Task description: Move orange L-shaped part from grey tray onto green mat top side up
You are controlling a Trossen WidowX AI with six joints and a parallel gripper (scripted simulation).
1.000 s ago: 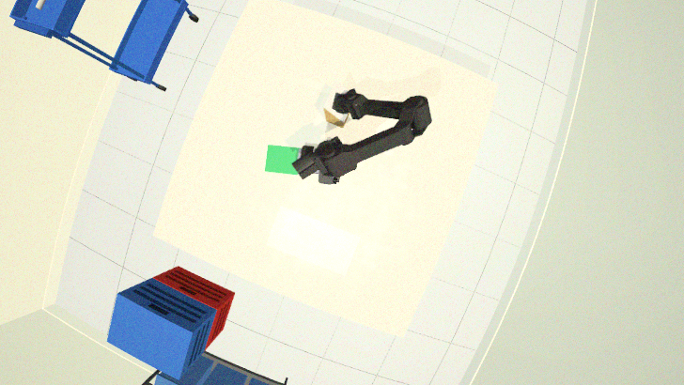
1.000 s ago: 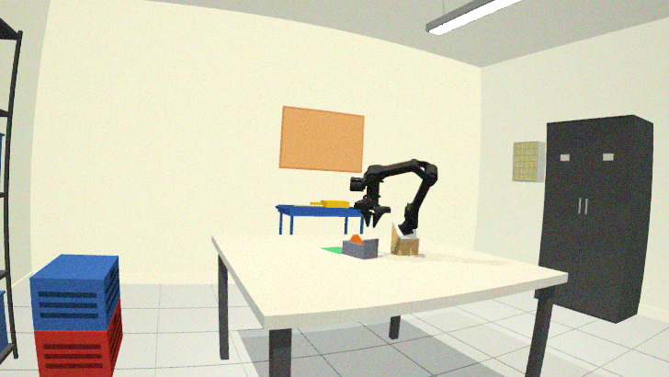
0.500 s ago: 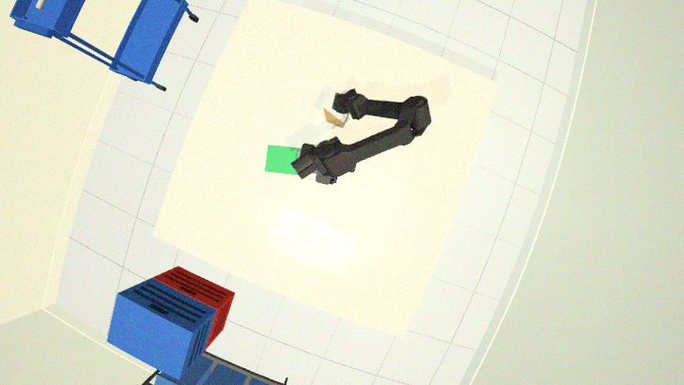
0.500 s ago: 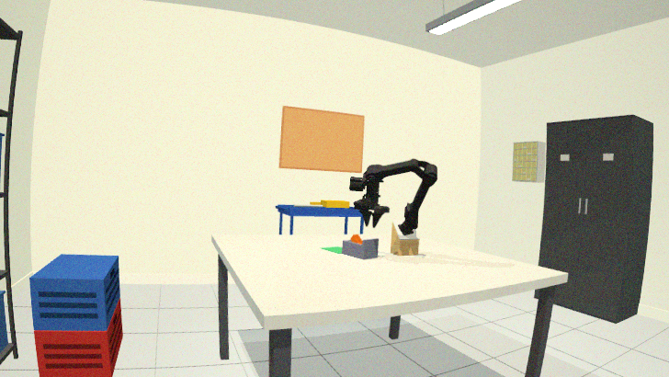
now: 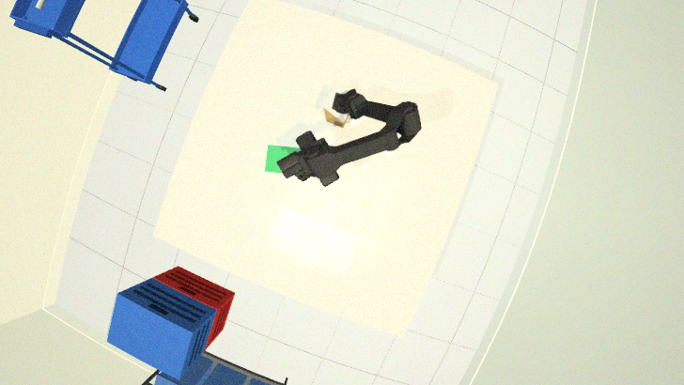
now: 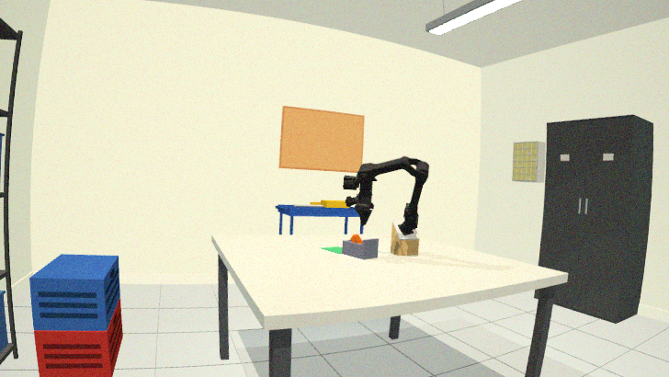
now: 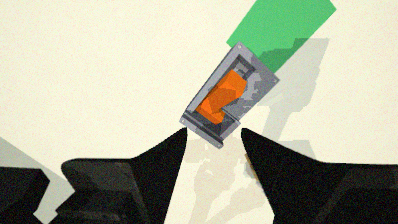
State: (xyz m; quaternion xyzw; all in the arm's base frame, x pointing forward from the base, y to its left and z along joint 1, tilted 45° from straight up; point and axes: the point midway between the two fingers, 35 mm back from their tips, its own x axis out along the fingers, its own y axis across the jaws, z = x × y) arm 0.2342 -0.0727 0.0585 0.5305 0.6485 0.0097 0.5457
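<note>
Right now the orange L-shaped part is 10 mm behind my gripper tip, 10 mm to the right of it and 110 mm below it. Also, from my gripper tip: green mat (10 mm ahead, 180 mm to the right, 160 mm below).
</note>
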